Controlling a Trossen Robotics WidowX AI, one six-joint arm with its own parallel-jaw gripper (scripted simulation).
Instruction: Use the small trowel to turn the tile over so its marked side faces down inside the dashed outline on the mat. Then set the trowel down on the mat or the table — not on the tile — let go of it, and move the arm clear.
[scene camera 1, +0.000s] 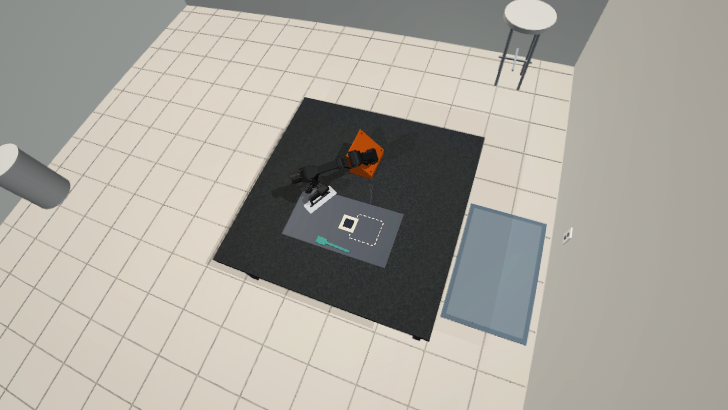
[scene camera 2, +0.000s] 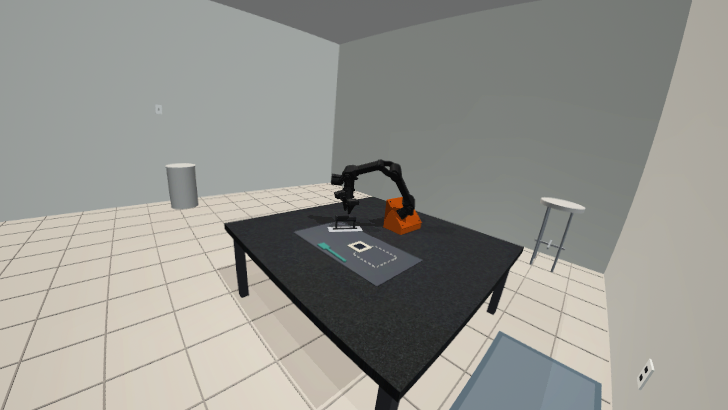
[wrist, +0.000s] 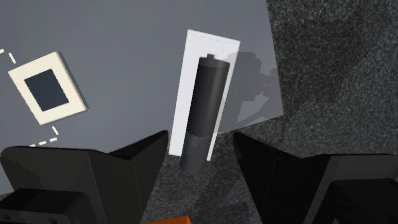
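My gripper's open, with nothing held in it, and there's a grey mat here too.
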